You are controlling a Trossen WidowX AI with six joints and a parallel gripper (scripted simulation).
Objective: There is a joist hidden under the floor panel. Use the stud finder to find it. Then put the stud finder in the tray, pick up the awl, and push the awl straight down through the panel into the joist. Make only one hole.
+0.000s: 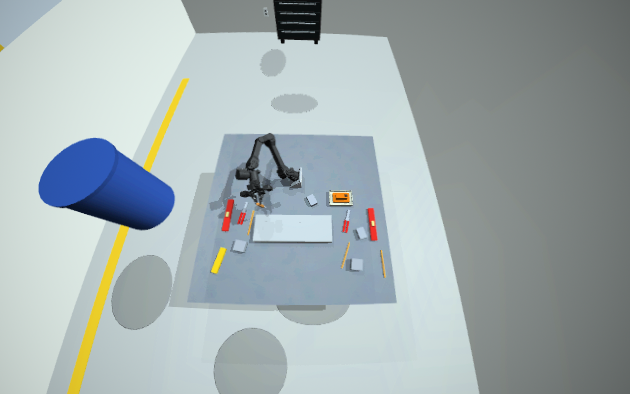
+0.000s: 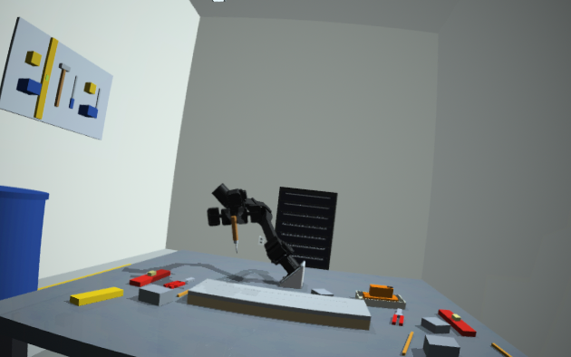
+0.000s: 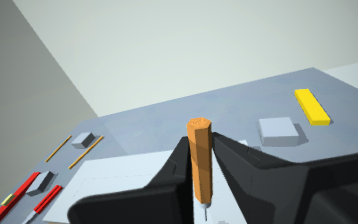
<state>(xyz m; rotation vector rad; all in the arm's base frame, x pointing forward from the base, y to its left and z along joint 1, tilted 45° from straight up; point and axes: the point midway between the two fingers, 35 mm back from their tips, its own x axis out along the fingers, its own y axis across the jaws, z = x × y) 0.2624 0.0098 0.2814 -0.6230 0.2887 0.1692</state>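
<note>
Right now my gripper tip is 50 mm above the awl, 10 mm to the right of it and 10 mm past it. The rest, counted from my gripper tip: tray 520 mm to the left, 230 mm below, 170 mm behind; orange stud finder 530 mm to the left, 190 mm below, 170 mm behind; yellow bar 310 mm ahead, 270 mm to the right, 230 mm below.
</note>
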